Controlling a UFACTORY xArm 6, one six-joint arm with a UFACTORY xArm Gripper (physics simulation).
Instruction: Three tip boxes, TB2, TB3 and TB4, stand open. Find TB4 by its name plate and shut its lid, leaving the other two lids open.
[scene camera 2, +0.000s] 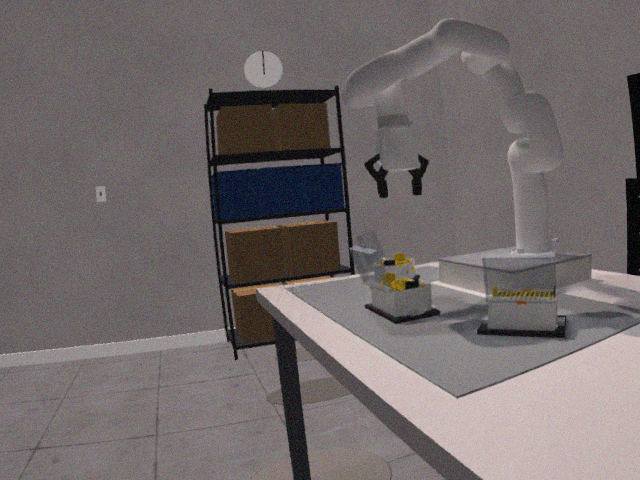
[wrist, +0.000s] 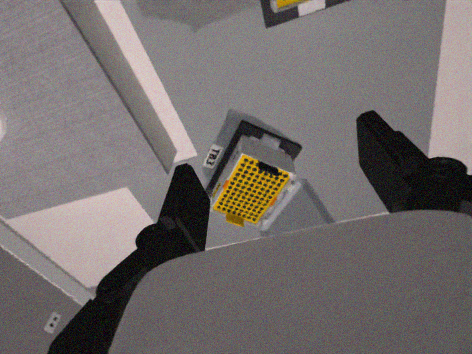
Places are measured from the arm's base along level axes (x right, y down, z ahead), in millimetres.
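Pixels of known places: gripper, fingertip midpoint: (scene camera 2: 401, 196) (wrist: 274, 162).
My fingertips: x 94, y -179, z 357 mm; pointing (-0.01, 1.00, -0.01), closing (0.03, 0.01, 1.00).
For each thing: its top centre in the pictures, then the offset to it from my fingertips. "spot": a spot on its surface instead. Level surfaces: height alone.
- open box at its top centre: (wrist: 250, 200) (scene camera 2: 394, 257) dx +167, dy +169, dz -66 mm
- right box at its top centre: (scene camera 2: 525, 289) dx -358, dy +177, dz -39 mm
- right box's clear lid at a spot on its surface: (scene camera 2: 519, 272) spot: dx -414, dy +127, dz +34 mm
- grey mat at its surface level: dy +243 mm
- white table at its surface level: dy +246 mm
My gripper (scene camera 2: 400, 195) (wrist: 274, 162) is open and empty, high above the mat. In the wrist view, an open box (wrist: 252, 189) with a yellow tip rack sits between and far below the fingers. Its name plate (wrist: 213, 157) reads TB3, and its clear lid (wrist: 299, 212) stands open at the lower right. Part of another box (wrist: 292, 4) shows at the top edge, with its plate unreadable. In the scene view, a front left box (scene camera 2: 408, 303), one behind it (scene camera 2: 399, 264) and a right box (scene camera 2: 522, 315) stand apart; their plates cannot be read. The right box's clear lid (scene camera 2: 519, 272) is upright.
A grey mat (scene camera 2: 444, 369) (wrist: 325, 75) lies on the white table (scene camera 2: 558, 408). The arm's raised base block (scene camera 2: 465, 276) stands behind the boxes. A shelf rack (scene camera 2: 279, 156) with cartons and a blue bin stands beyond the table.
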